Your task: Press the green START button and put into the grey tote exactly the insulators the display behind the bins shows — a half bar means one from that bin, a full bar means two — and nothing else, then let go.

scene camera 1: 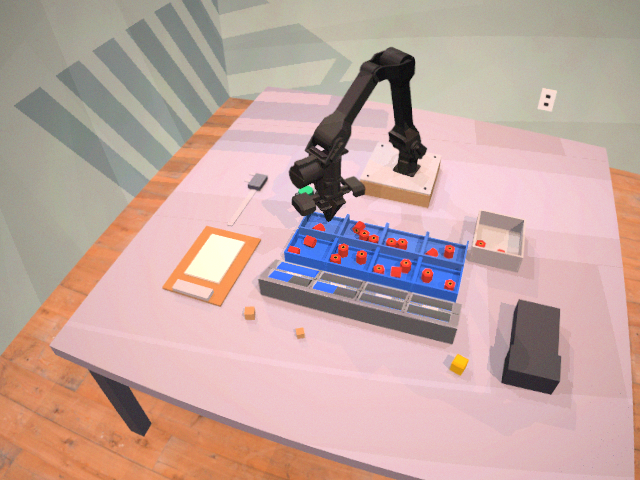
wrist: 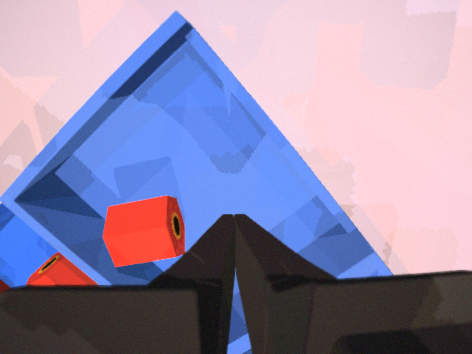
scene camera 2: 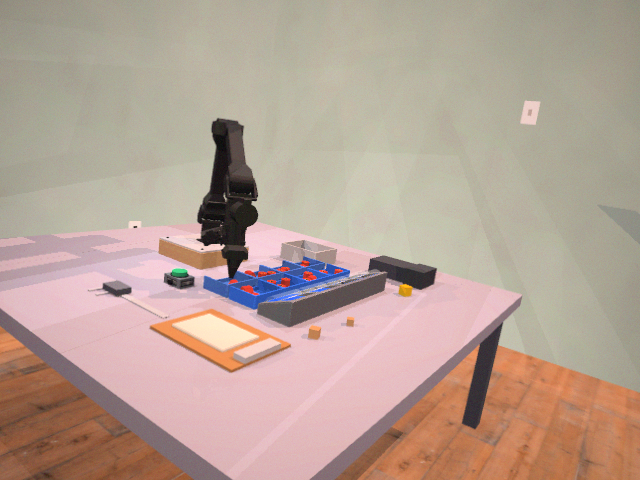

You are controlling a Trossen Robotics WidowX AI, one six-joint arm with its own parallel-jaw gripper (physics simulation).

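My gripper (scene camera 1: 329, 219) (scene camera 2: 232, 276) (wrist: 233, 225) is shut and empty, fingertips over the back-left bin of the blue bins (scene camera 1: 305, 258) (scene camera 2: 240, 298) (wrist: 147, 50). One red insulator (scene camera 1: 318, 227) (wrist: 142, 231) lies on its side in that bin, beside the fingertips in the wrist view. The front-left bin holds two insulators. The grey tote (scene camera 1: 496, 258) (scene camera 2: 294, 253) holds two red insulators. The display (scene camera 1: 356, 308) (scene camera 2: 336, 301) shows a full blue bar back-left, and half bars front-left and second-from-left in front; its other bars look grey. The green START button (scene camera 1: 306, 191) (scene camera 2: 179, 272) is partly hidden in scene view 1.
An orange clipboard (scene camera 1: 251, 248) (scene camera 2: 227, 363) and a grey plug (scene camera 1: 257, 181) (scene camera 2: 116, 287) lie left of the bins. Two small orange cubes (scene camera 1: 249, 313) (scene camera 2: 314, 332), a yellow cube (scene camera 1: 459, 364) (scene camera 2: 405, 290) and a black box (scene camera 1: 535, 341) (scene camera 2: 403, 271) lie beyond the display.
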